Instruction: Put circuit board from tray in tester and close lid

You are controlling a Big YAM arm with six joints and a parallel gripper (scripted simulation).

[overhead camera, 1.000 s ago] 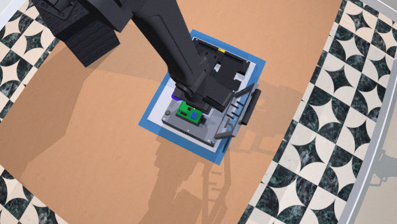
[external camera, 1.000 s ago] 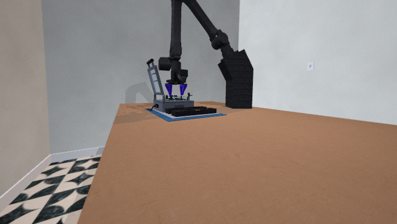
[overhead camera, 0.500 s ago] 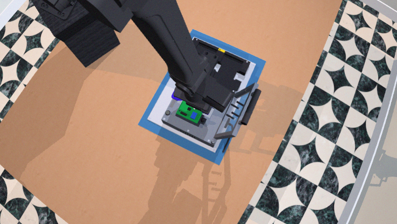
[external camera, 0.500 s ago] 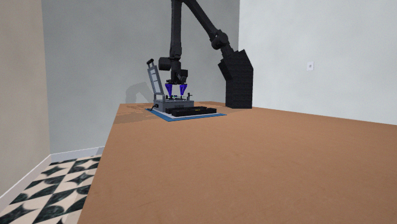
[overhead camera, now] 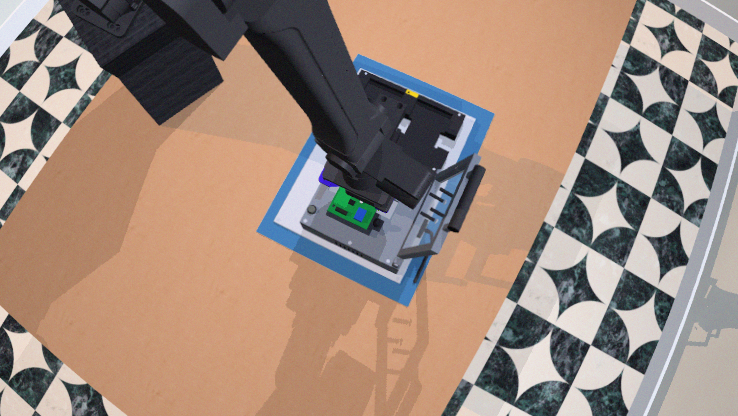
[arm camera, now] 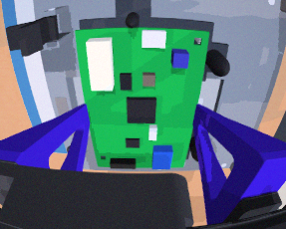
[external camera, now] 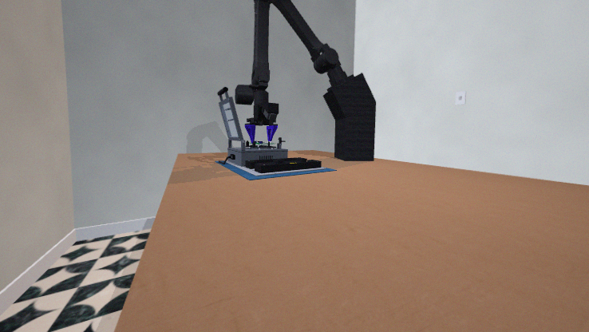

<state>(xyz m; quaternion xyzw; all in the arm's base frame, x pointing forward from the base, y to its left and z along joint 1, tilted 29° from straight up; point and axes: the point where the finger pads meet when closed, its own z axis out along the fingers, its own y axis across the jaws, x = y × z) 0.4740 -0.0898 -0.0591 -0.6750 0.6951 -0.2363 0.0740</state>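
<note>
Now: the black plate 20 mm below my hand and 10 mm ahead of it. The rest, counted from my hand: green circuit board: right at my hand; then tester: 40 mm ahead, 30 mm to the left, 30 mm above; then dark latch hook: 60 mm to the left, 50 mm behind.
</note>
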